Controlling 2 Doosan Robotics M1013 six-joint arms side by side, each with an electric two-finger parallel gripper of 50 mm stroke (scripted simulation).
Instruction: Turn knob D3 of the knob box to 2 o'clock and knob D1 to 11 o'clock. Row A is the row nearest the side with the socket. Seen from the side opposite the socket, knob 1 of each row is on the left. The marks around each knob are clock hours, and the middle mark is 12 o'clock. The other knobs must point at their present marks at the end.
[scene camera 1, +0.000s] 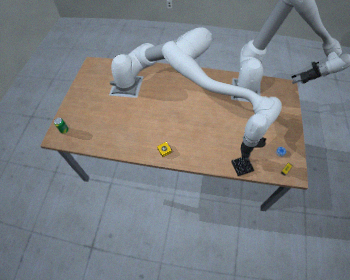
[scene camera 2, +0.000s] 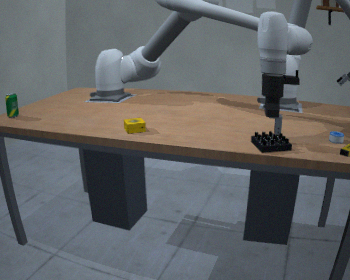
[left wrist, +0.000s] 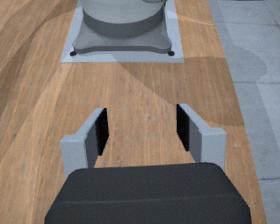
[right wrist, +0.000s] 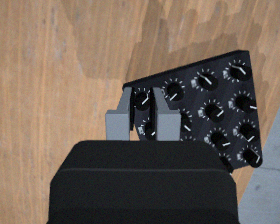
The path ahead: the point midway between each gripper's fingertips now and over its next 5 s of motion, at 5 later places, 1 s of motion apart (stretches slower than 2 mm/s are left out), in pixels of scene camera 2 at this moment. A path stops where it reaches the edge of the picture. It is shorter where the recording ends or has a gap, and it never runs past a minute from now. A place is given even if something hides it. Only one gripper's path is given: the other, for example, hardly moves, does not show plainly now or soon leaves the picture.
My right gripper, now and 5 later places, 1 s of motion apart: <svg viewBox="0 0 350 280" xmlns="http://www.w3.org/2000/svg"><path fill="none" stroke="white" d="M277 133L276 121L264 117L264 122L263 130L263 132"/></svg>
